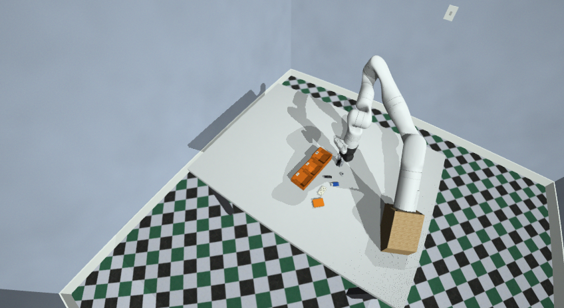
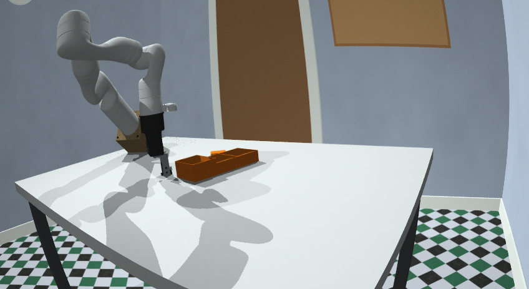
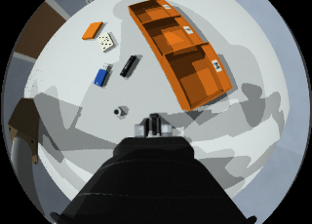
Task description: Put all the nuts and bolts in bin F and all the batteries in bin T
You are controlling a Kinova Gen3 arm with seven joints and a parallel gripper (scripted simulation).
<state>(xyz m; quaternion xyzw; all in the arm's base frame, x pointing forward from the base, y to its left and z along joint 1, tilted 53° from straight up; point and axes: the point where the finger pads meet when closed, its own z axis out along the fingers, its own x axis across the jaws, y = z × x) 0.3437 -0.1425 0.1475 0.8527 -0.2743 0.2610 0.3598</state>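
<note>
Now: the orange bin 13 cm ahead of my hand and 9 cm to the left of it. Round my hand: bolt 1 cm below; grey nut 6 cm to the left, 3 cm behind, 1 cm below; black cylinder 10 cm to the left, 4 cm ahead, 1 cm below.
</note>
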